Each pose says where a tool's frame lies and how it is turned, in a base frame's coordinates. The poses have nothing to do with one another.
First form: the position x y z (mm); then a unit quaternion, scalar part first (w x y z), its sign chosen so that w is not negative.
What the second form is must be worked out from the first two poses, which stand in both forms.
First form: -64, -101, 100, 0.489, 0.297, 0.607, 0.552
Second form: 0.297, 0.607, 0.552, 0.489, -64, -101, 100
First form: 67, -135, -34, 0.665, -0.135, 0.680, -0.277
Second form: -0.135, 0.680, -0.277, 0.665, 67, -135, -34
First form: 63, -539, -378, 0.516, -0.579, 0.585, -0.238
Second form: -0.579, 0.585, -0.238, 0.516, 63, -539, -378
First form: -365, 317, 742, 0.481, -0.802, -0.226, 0.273
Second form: -0.802, -0.226, 0.273, 0.481, -365, 317, 742
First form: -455, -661, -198, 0.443, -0.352, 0.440, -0.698
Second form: -0.352, 0.440, -0.698, 0.443, -455, -661, -198
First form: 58, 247, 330, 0.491, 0.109, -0.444, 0.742
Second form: 0.109, -0.444, 0.742, 0.491, 58, 247, 330
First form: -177, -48, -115, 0.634, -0.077, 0.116, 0.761
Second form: -0.077, 0.116, 0.761, 0.634, -177, -48, -115
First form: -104, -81, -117, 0.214, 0.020, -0.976, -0.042
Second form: 0.020, -0.976, -0.042, 0.214, -104, -81, -117
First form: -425, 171, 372, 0.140, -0.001, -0.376, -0.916
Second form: -0.001, -0.376, -0.916, 0.140, -425, 171, 372
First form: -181, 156, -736, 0.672, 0.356, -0.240, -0.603
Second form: 0.356, -0.240, -0.603, 0.672, -181, 156, -736
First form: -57, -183, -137, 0.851, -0.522, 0.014, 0.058
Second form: -0.522, 0.014, 0.058, 0.851, -57, -183, -137
